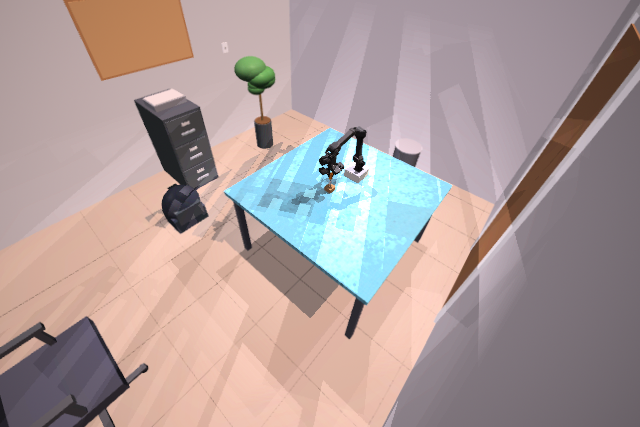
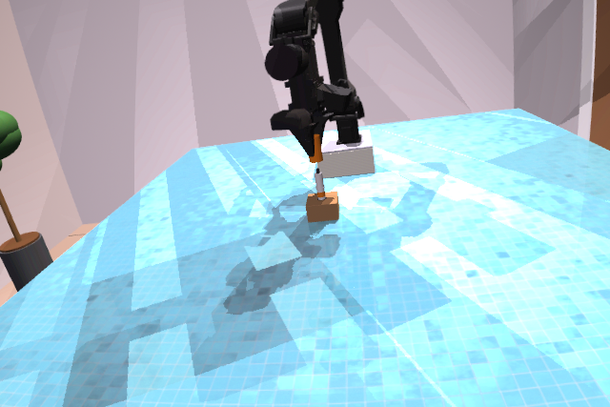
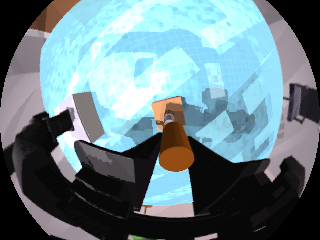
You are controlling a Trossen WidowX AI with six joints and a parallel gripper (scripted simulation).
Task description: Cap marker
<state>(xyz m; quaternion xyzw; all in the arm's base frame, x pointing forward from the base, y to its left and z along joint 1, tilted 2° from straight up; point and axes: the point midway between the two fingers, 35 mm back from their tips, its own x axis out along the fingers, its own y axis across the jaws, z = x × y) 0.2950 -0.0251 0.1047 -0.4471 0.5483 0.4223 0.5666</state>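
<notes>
The orange-brown holder block is 120 mm below my gripper tip. Also, from my gripper tip: orange cap (10 mm above).
</notes>
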